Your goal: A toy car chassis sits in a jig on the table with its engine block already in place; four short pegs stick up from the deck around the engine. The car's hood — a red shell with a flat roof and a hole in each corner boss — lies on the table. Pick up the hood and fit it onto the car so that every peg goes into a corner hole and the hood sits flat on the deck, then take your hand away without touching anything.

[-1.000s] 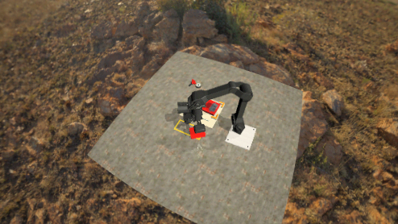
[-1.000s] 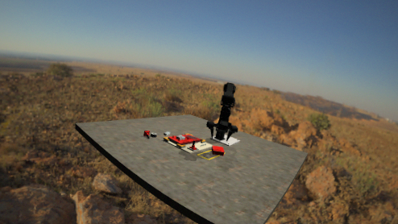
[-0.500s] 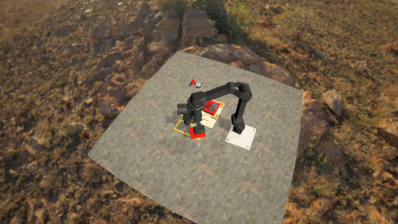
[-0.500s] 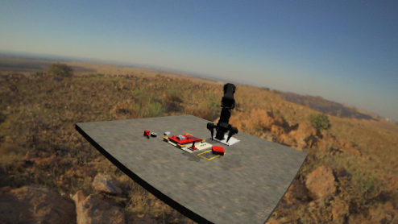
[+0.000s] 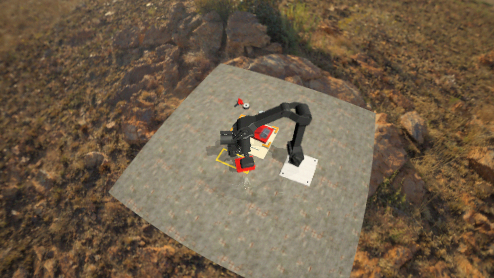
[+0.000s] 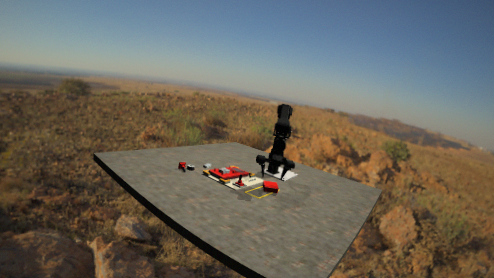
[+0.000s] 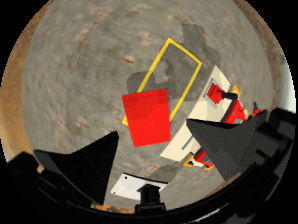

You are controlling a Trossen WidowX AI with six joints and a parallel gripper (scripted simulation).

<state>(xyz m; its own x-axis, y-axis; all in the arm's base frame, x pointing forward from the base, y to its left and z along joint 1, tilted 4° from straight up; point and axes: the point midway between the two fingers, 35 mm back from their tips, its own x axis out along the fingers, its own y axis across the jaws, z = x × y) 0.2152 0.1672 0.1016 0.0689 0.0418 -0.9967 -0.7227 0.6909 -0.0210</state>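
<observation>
Right now my gripper tip is 40 mm above the red hood. The rest, counted from my gripper tip: pale jig: 190 mm to the right, 80 mm ahead, 50 mm below; then wheel: 360 mm to the right, 230 mm ahead, 50 mm below.
</observation>
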